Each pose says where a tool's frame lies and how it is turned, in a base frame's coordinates. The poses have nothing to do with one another.
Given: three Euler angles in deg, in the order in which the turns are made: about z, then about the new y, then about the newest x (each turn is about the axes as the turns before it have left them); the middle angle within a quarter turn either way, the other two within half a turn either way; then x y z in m.
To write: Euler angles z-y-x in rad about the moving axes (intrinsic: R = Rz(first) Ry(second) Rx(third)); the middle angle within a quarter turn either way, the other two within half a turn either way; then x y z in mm. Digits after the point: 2 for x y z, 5 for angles.
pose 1, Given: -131.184 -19.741 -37.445 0.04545 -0.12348 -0.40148
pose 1, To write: -2.28959 -0.34455 -0.65354 45.45 -123.48 -401.48
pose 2, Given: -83.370 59.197 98.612 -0.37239 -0.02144 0.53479
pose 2, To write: -1.45508 1.03318 1.72110 -372.39 -21.44 534.79
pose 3, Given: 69.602 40.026 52.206 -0.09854 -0.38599 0.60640
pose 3, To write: 1.21478 0.69859 0.91117 -98.54 -385.99 606.40
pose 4, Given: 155.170 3.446 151.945 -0.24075 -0.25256 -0.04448
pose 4, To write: 2.70823 0.06014 2.65194 -240.75 -252.56 -44.48
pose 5, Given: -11.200 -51.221 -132.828 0.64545 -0.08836 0.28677
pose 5, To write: -0.19548 -0.89398 -2.31829 645.45 -88.36 286.77
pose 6, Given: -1.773 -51.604 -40.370 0.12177 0.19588 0.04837
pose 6, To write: -0.03094 -0.90066 -0.70459 121.77 195.88 48.37
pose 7, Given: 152.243 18.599 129.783 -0.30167 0.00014 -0.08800
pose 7, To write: 2.65714 0.32461 2.26514 -301.67 0.14 -88.00
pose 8, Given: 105.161 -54.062 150.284 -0.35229 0.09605 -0.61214
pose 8, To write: 1.83541 -0.94356 2.62295 -352.29 96.05 -612.14
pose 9, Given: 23.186 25.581 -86.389 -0.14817 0.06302 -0.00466
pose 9, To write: 0.40467 0.44647 -1.50777 -148.17 63.02 -4.66
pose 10, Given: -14.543 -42.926 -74.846 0.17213 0.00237 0.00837
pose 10, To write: -0.25382 -0.74920 -1.30631 172.13 2.37 8.37
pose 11, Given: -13.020 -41.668 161.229 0.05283 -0.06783 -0.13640
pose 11, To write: -0.22724 -0.72724 2.81398 52.83 -67.83 -136.40
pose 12, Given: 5.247 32.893 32.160 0.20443 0.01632 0.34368
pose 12, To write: 0.09158 0.57409 0.56130 204.43 16.32 343.68
